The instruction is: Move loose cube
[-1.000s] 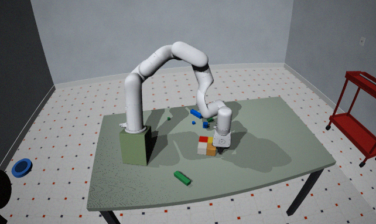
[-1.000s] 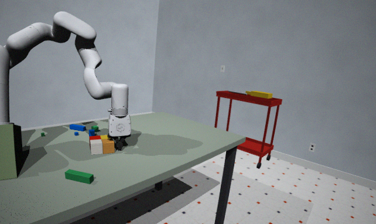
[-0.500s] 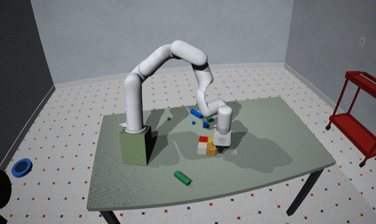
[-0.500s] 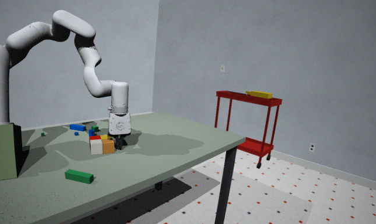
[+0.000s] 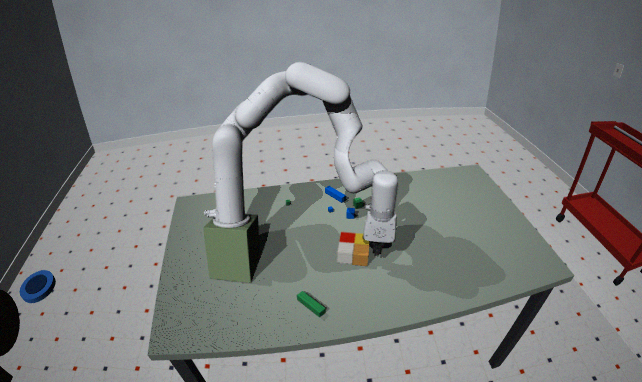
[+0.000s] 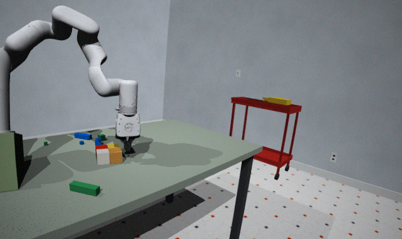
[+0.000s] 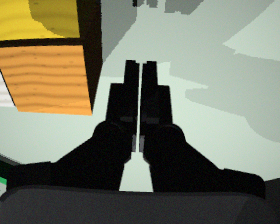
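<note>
The orange cube lies 5 cm behind my hand, 4 cm below it and 2 cm to the left of it. Also, from my hand: long green block (25 cm behind, 15 cm to the right, 5 cm below).
</note>
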